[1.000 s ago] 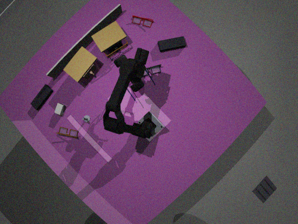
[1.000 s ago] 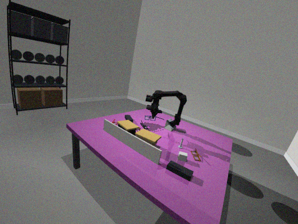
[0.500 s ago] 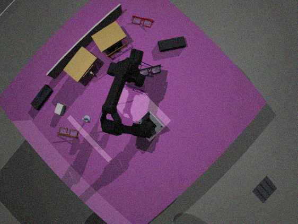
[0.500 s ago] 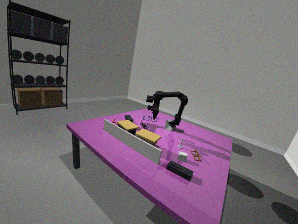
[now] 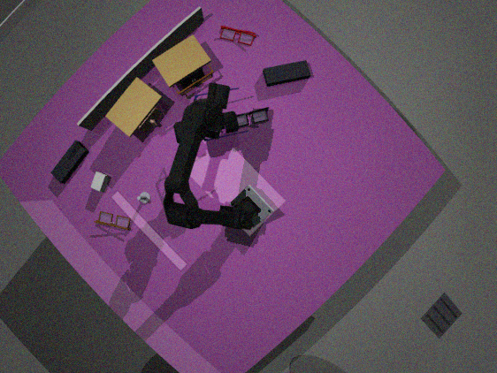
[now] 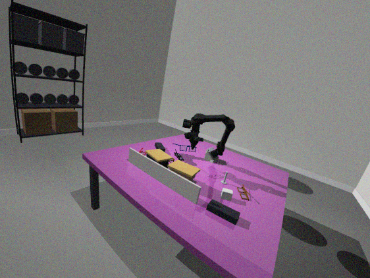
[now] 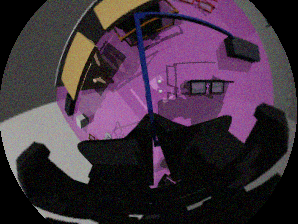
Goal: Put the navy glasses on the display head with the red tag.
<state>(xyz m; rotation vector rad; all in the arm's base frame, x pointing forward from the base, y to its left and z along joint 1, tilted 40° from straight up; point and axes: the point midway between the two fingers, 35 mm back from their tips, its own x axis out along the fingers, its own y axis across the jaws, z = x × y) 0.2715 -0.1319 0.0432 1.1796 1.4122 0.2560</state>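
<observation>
Right now the tan display head is 210 mm ahead of my gripper tip, 100 mm to the left of it and 80 mm below it. From my gripper tip the other things lie so: white cube (390 mm to the left, 160 mm ahead, 110 mm below); small grey stand (310 mm to the left, 120 mm below); white board (340 mm ahead, 90 mm below, 10 mm to the right).
</observation>
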